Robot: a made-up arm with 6 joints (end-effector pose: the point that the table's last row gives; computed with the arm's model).
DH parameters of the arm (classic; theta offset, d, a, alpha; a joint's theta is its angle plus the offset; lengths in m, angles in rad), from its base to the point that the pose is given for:
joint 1: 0 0.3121 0 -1.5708
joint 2: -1.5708 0 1.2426 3.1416
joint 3: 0 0 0 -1.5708
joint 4: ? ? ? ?
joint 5: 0 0.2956 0 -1.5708
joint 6: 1.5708 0 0 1.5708
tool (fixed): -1.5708 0 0 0
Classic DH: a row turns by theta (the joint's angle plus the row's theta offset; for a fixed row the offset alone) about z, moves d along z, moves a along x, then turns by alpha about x.
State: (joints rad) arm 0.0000 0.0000 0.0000 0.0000 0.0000 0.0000
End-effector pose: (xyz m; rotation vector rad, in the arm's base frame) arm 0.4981 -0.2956 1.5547 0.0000 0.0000 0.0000
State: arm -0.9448 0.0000 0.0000 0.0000 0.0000 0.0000
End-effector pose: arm 0.0523 -0.5768 1.5547 0.0000 0.0000 -0.9448
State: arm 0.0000 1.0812 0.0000 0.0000 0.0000 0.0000
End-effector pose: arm 1.3309 -0.2956 0.4569 0.0000 1.0812 0.0000
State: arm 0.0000 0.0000 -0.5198 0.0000 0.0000 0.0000
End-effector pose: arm 0.4323 -0.2956 1.3073 0.0000 0.5198 0.0000
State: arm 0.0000 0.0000 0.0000 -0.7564 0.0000 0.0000
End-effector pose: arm 0.4981 -0.2150 1.3518 0.7564 0.0000 0.0000
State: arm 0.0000 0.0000 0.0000 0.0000 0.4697 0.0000
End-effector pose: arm 0.4981 -0.2956 1.5547 0.0000 -0.4697 0.0000
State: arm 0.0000 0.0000 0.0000 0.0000 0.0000 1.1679
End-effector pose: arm 0.4981 -0.2956 1.5547 -1.1679 0.0000 0.0000
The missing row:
joint 4: 0 -0.4981 0 1.5708
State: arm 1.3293 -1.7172 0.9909 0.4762 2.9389 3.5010
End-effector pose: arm -0.1606 -1.7506 0.2171 2.1163 1.7598 -0.8097
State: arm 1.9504 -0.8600 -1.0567 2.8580 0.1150 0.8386
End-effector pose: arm -0.1016 -0.5111 1.1066 1.3101 2.2085 0.3849
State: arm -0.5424 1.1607 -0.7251 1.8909 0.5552 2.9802
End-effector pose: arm 1.1203 -0.5666 0.2470 1.9285 1.6795 -1.3760
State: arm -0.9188 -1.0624 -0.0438 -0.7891 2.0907 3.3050
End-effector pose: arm -0.5572 0.3868 1.2310 -0.2435 -0.7699 2.8143
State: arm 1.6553 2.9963 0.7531 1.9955 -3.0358 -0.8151
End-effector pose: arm -0.1281 0.0698 -1.4748 -1.9224 -1.6355 -1.0202
